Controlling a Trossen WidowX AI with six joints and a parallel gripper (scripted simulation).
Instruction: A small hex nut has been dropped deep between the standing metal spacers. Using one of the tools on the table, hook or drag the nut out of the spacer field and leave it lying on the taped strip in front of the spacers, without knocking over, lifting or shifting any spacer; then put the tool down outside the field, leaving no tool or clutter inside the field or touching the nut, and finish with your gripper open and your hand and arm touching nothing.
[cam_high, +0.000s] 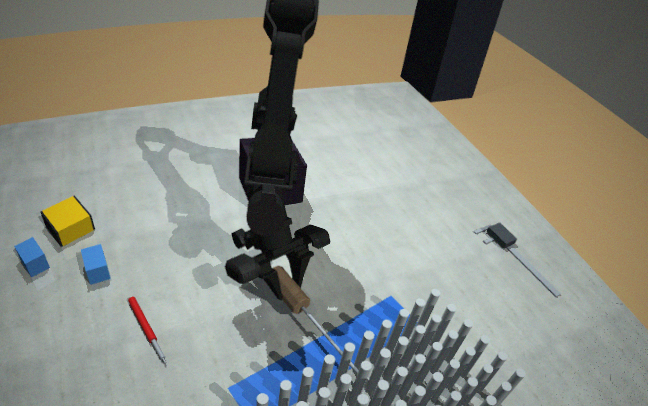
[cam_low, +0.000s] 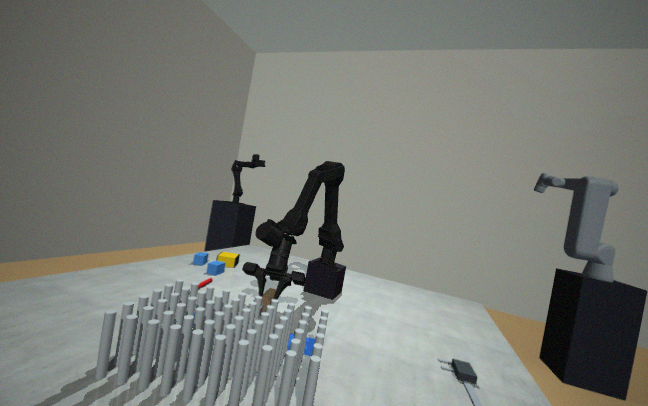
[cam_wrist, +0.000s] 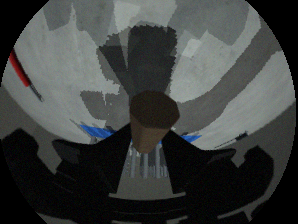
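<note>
The blue taped strip lies 13 cm ahead of my gripper tip, 3 cm to the left of it and 3 cm below it. Also, from my gripper tip: yellow block 37 cm to the right, 33 cm behind, 1 cm below; hook tool 10 cm ahead, 2 cm to the left; red-handled screwdriver 25 cm to the right, 2 cm below.
</note>
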